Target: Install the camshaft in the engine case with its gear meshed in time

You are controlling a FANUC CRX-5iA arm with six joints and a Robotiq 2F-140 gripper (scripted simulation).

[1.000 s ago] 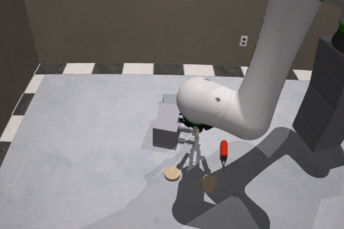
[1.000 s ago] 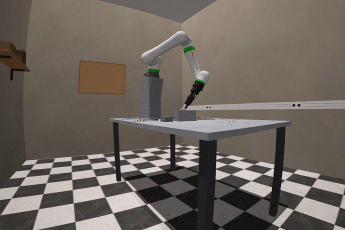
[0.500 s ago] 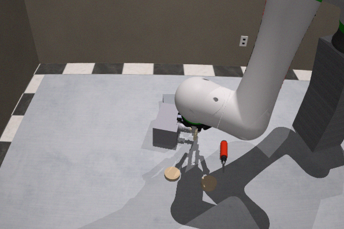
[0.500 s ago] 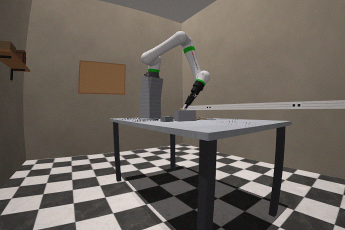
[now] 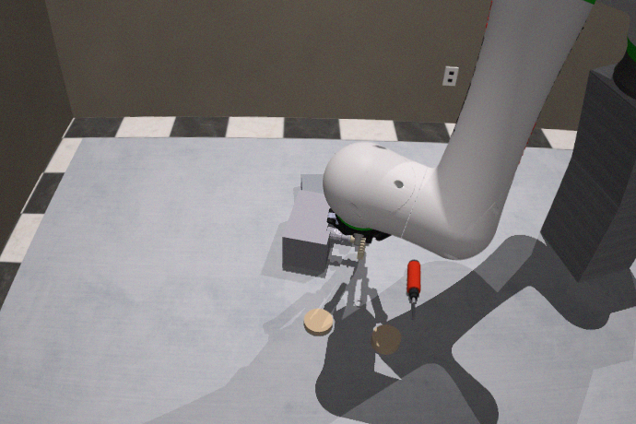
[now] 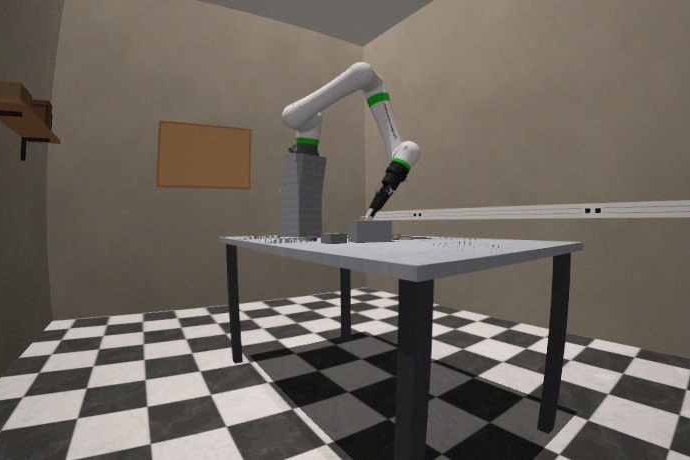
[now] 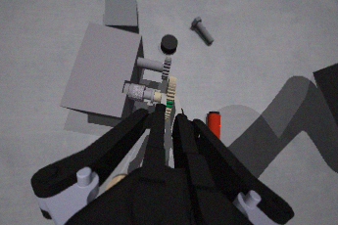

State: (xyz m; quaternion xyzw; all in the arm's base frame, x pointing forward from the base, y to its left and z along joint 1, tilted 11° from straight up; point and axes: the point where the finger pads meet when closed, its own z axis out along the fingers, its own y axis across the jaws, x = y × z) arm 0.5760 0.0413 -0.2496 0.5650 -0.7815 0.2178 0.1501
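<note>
Now: the camshaft 3 cm ahead of my hand, 4 cm to the right of it and 4 cm below it. Round my hand: black cap 3 cm behind, 18 cm to the right, 9 cm below; then small crank gear 1 cm behind, 9 cm to the right, 4 cm below; then tan disc 9 cm ahead, 14 cm to the left, 10 cm below.
</note>
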